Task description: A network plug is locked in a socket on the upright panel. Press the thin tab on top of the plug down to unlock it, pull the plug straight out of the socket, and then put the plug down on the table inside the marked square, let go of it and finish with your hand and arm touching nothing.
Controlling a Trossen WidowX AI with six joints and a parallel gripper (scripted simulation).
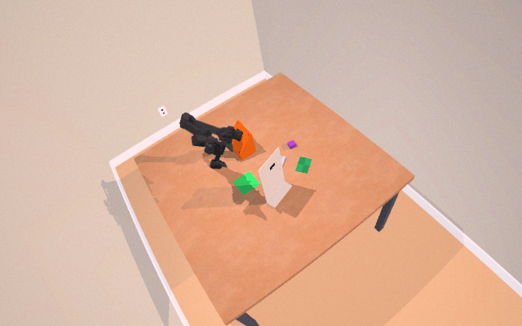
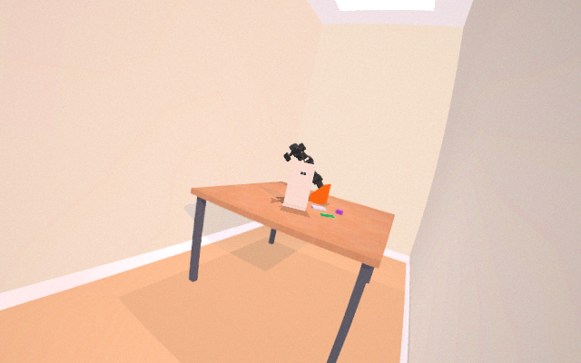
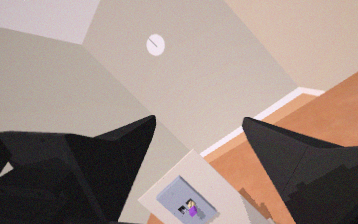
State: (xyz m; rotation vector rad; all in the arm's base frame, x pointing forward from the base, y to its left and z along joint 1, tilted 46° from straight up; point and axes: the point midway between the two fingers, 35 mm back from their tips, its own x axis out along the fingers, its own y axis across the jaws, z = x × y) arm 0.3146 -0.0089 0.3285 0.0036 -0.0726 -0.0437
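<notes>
Now: the network plug 150 mm to the left of my gripper tip, 140 mm below it and 80 mm ahead of it. Also, from my gripper tip: purple cube 460 mm to the left, 380 mm below, 80 mm behind; upright panel 240 mm below, 160 mm to the left, 100 mm ahead; bright green marked square 390 mm below, 90 mm behind, 80 mm to the left.
</notes>
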